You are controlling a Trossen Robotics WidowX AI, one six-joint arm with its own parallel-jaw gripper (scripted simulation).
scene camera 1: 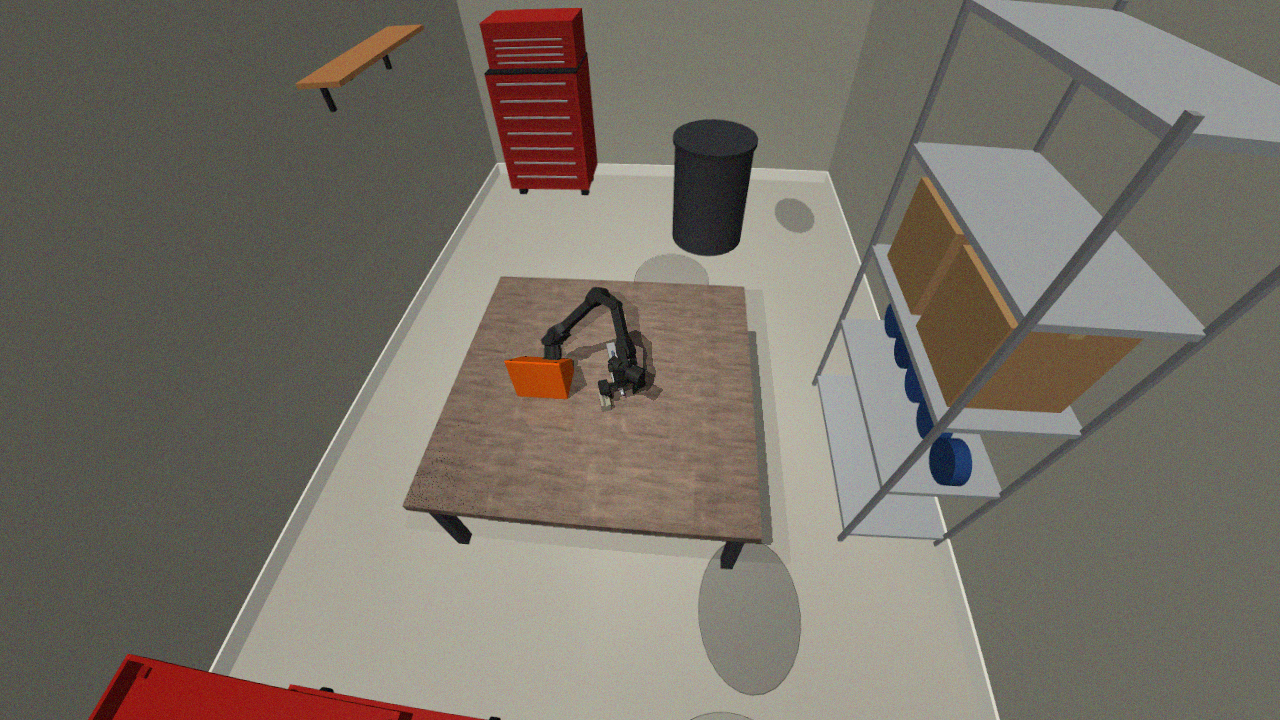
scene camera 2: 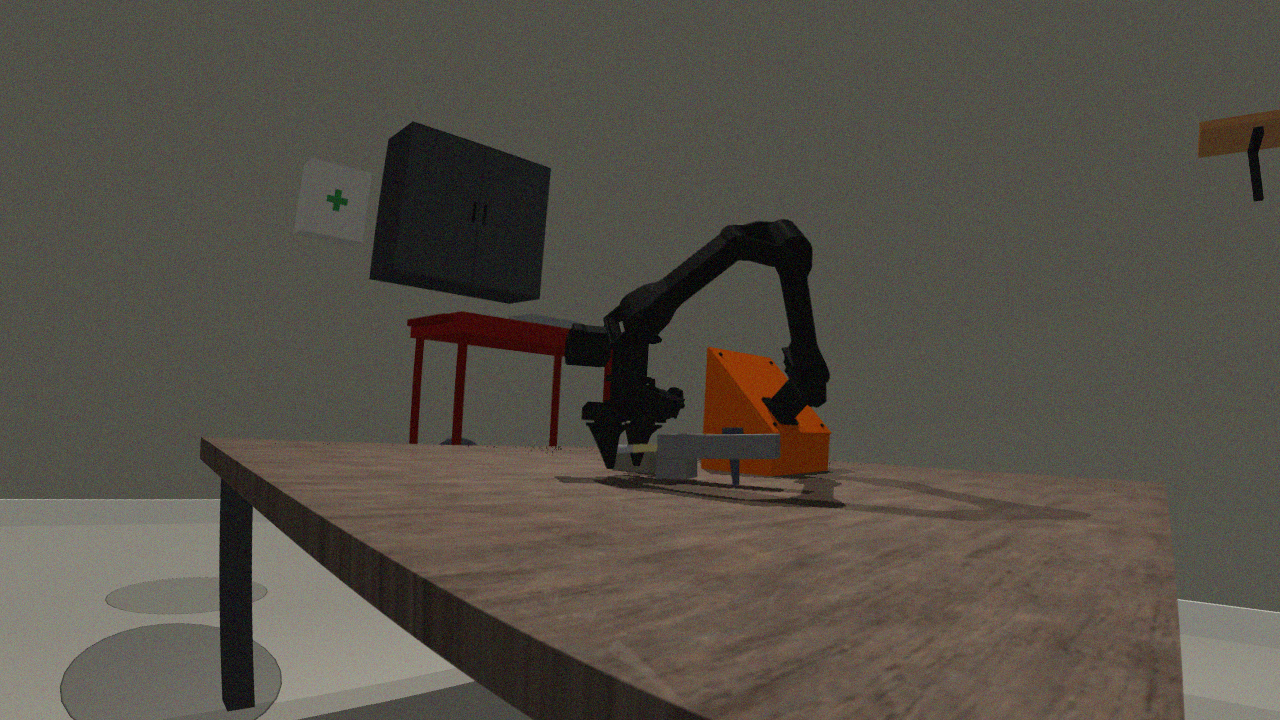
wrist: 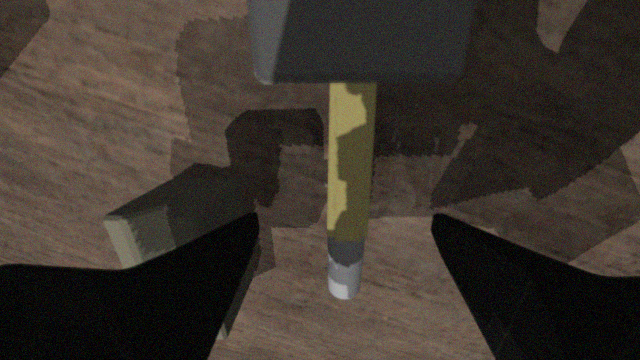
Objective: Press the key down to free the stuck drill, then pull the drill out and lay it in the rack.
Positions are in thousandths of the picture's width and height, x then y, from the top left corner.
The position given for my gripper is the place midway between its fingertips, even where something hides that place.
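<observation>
Scene camera 2 shows my gripper (scene camera 2: 487, 649), which is open with nothing in it. In the wrist view you'd see the gripper (wrist: 538, 615) as well.
</observation>
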